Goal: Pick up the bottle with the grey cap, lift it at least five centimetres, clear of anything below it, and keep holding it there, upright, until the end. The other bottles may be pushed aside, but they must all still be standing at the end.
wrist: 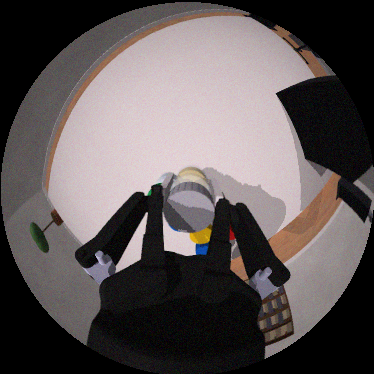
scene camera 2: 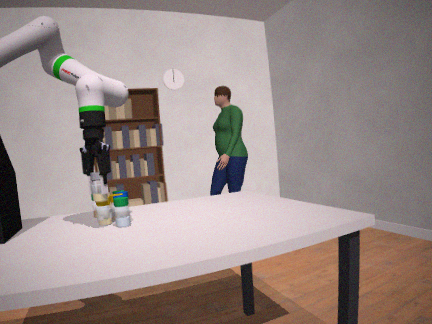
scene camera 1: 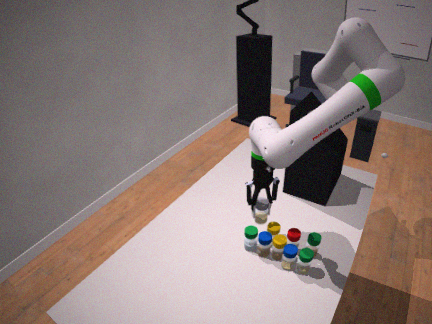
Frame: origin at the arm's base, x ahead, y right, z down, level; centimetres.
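Seen in the pictures: gripper, fingertip midpoint: [scene camera 2: 98, 193] [scene camera 1: 260, 214].
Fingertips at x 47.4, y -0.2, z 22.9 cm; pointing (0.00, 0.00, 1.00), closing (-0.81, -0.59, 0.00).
A point is followed by its place in that frame.
The bottle with the grey cap [scene camera 1: 261, 216] @[x 49.9, y -2.3, z 20.9 cm] [scene camera 2: 100, 190] @[x 48.4, y 2.0, z 21.6 cm] [wrist: 189, 209] @[x 47.3, y -0.3, z 15.2 cm] is upright between the fingers, its cap near the fingertips. My gripper [scene camera 1: 261, 206] @[x 47.4, y -0.2, z 22.9 cm] [scene camera 2: 99, 183] [wrist: 190, 182] @[x 47.4, y -0.2, z 22.9 cm] is shut on it and holds it above the table, with its base off the table top. In scene camera 2 its lower end overlaps a yellow cap in the line of sight; the exact gap is hard to tell. The other bottles stand upright in a group, including one with a green cap [scene camera 1: 251, 239] @[x 56.4, y -2.5, z 28.7 cm] [scene camera 2: 121, 212] @[x 54.9, y 1.6, z 30.2 cm], a blue cap [scene camera 1: 265, 244] @[x 56.4, y -9.3, z 27.2 cm] and a red cap [scene camera 1: 294, 236] @[x 47.3, y -16.9, z 25.4 cm].
The white table [scene camera 1: 165, 260] @[x 83.3, y 21.0, z 35.9 cm] [scene camera 2: 225, 240] @[x 84.5, y 31.7, z 35.9 cm] [wrist: 175, 90] @[x 40.9, y 18.7, z 35.9 cm] bears the group. More bottles with yellow [scene camera 1: 279, 247] @[x 54.3, y -14.5, z 27.3 cm], blue [scene camera 1: 290, 258] @[x 55.8, y -20.6, z 28.2 cm] and green caps [scene camera 1: 306, 260] @[x 54.5, y -26.6, z 26.3 cm] stand in it. A black block [scene camera 1: 315, 165] @[x 12.1, y -6.7, z 14.3 cm] [wrist: 325, 125] @[x 12.8, y -2.1, z 21.1 cm] stands at the arm's side. A person [scene camera 2: 230, 135] stands beyond the table.
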